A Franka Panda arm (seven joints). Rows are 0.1 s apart.
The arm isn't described. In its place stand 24 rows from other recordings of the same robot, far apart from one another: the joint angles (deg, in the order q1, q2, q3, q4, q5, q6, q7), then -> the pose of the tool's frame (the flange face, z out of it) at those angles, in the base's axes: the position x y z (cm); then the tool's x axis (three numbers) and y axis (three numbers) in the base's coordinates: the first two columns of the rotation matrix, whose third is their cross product.
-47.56, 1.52, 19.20, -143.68, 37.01, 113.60, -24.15 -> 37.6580 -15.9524 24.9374 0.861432 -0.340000 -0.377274 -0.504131 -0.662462 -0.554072
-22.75, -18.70, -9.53, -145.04, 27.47, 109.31, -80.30 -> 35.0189 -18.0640 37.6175 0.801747 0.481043 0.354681 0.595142 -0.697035 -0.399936
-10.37, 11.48, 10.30, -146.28, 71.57, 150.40, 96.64 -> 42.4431 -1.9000 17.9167 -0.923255 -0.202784 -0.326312 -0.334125 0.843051 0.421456
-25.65, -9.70, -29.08, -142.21, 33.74, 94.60, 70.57 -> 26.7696 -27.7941 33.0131 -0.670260 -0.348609 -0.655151 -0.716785 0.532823 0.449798
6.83, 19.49, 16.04, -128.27, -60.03, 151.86, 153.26 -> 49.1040 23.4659 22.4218 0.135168 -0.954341 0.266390 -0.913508 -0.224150 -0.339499
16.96, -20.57, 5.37, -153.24, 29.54, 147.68, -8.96 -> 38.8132 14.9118 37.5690 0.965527 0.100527 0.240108 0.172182 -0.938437 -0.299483
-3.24, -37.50, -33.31, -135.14, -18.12, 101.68, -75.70 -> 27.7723 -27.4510 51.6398 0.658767 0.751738 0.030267 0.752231 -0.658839 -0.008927
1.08, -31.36, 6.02, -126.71, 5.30, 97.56, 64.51 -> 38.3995 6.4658 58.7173 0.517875 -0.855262 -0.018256 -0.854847 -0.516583 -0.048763
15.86, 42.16, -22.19, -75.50, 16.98, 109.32, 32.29 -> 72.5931 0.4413 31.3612 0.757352 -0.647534 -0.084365 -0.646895 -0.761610 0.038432
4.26, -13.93, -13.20, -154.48, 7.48, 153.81, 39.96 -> 41.6389 -6.6646 32.8509 0.561196 -0.824307 0.074677 -0.792049 -0.561033 -0.240623
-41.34, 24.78, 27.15, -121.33, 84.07, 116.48, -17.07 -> 55.9094 -8.5837 24.0862 0.663662 -0.499974 -0.556397 -0.597029 0.094098 -0.796682
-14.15, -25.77, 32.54, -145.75, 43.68, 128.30, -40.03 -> 39.6985 15.3569 41.3147 0.844497 0.455208 0.282151 0.525491 -0.805977 -0.272508
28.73, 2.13, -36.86, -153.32, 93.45, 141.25, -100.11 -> 38.2685 -5.9034 20.7600 0.855898 -0.032143 0.516144 0.262182 -0.833320 -0.486660
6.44, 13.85, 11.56, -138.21, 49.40, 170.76, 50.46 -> 49.5980 10.7383 23.4895 0.192067 -0.956329 -0.220330 -0.932303 -0.107694 -0.345274
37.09, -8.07, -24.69, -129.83, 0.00, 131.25, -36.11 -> 50.1766 10.6598 42.7765 0.652264 0.741471 0.157394 0.745696 -0.664946 0.042232
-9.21, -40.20, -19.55, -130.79, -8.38, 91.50, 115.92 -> 28.1582 -20.5380 58.2451 -0.764954 -0.641386 -0.058898 -0.643838 0.763988 0.042374
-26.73, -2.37, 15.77, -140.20, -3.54, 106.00, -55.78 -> 39.8209 -8.2700 28.5128 0.589389 0.732299 -0.341115 0.608968 -0.680195 -0.408035
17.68, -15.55, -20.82, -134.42, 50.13, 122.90, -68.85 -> 47.5989 0.0609 45.3554 0.697464 0.360864 0.619129 0.677529 -0.613508 -0.405664
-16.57, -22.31, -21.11, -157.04, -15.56, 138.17, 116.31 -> 30.6953 -22.7035 33.4342 -0.780777 -0.624208 0.027414 -0.624548 0.778429 -0.063157
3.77, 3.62, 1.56, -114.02, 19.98, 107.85, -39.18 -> 54.6609 7.6508 42.1746 0.806106 0.589849 0.047657 0.565869 -0.744754 -0.353743
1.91, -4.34, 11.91, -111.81, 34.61, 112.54, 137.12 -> 52.4900 17.0017 52.8441 -0.710821 -0.592940 -0.378359 -0.703298 0.607017 0.370003
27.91, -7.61, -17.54, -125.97, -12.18, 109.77, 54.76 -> 48.4592 7.0930 42.6139 0.778225 -0.627390 0.027351 -0.617618 -0.756770 0.214120
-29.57, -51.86, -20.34, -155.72, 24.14, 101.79, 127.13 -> 20.8336 -19.4989 47.3996 -0.898291 0.036601 -0.437873 -0.190138 0.866016 0.462454
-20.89, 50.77, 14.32, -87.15, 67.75, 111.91, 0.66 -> 68.6827 -4.3602 15.7985 0.665968 -0.373276 -0.645873 -0.721780 -0.103690 -0.684311
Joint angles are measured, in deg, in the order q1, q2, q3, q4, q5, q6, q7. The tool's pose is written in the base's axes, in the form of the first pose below.
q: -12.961, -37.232, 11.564, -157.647, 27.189, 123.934, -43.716
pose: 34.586 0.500 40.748 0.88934 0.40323 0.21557 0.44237 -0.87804 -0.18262
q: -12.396, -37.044, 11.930, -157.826, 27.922, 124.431, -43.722
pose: 34.626 1.022 40.551 0.88657 0.40704 0.21978 0.44772 -0.87453 -0.18641
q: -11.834, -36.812, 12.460, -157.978, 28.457, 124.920, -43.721
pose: 34.667 1.622 40.329 0.88243 0.41526 0.22107 0.45623 -0.87002 -0.18685
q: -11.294, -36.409, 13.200, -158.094, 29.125, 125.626, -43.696
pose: 34.764 2.311 40.051 0.87809 0.42345 0.22281 0.46473 -0.86561 -0.18640
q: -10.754, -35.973, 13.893, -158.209, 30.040, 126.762, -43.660
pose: 34.922 2.946 39.827 0.87448 0.42635 0.23131 0.46974 -0.86325 -0.18476
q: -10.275, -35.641, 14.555, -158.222, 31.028, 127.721, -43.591
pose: 35.071 3.560 39.720 0.87141 0.42719 0.24113 0.47332 -0.86135 -0.18452
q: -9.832, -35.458, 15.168, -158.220, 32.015, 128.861, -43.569
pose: 35.229 4.112 39.745 0.86746 0.42678 0.25566 0.47656 -0.86036 -0.18074
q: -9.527, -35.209, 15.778, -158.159, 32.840, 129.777, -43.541
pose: 35.380 4.598 39.740 0.86427 0.42678 0.26625 0.47922 -0.85946 -0.17795
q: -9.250, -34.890, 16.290, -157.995, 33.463, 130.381, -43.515
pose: 35.530 5.048 39.731 0.86134 0.42854 0.27286 0.48280 -0.85764 -0.17709
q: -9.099, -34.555, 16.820, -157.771, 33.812, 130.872, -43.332
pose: 35.690 5.444 39.736 0.85939 0.43017 0.27641 0.48507 -0.85687 -0.17460
